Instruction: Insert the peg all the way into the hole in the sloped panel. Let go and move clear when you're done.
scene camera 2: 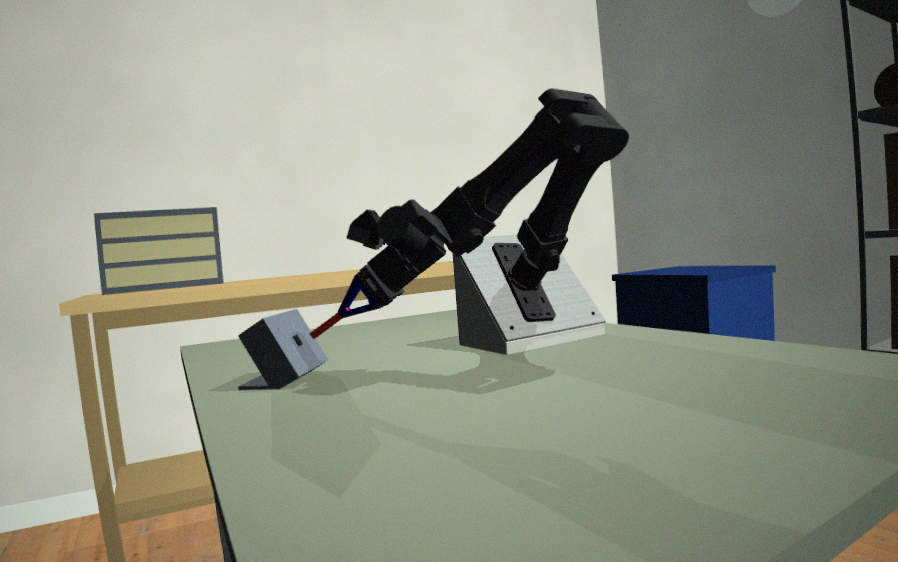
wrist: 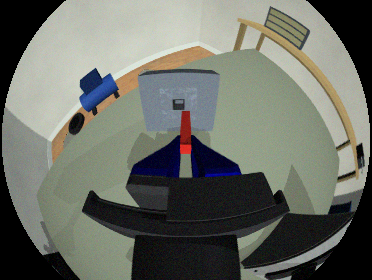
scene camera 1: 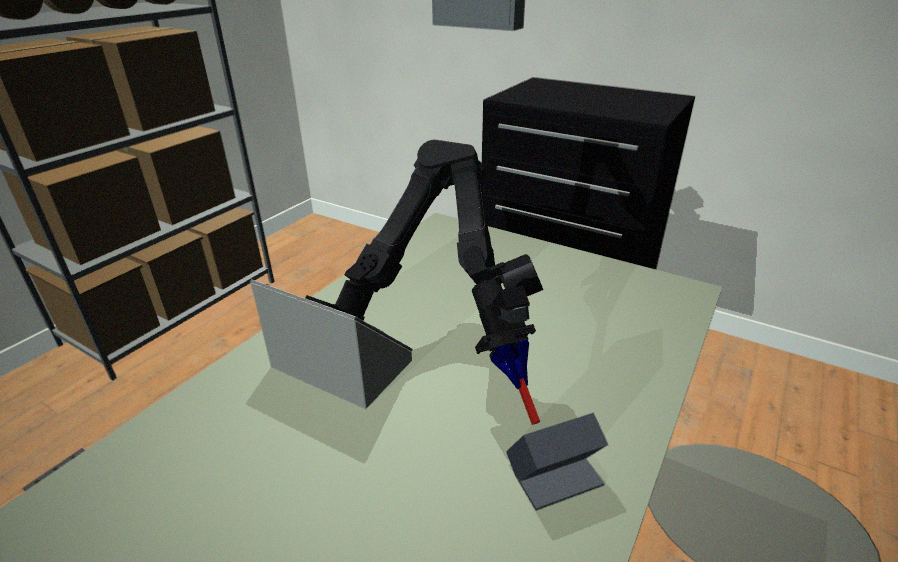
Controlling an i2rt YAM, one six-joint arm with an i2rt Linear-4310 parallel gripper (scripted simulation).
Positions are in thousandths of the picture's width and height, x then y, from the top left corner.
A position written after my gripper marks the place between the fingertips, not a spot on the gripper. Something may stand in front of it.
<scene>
I see my gripper (scene camera 2: 380, 560).
My gripper shows as well in the wrist view (wrist: 499, 502) and in scene camera 1 (scene camera 1: 582, 690).
</scene>
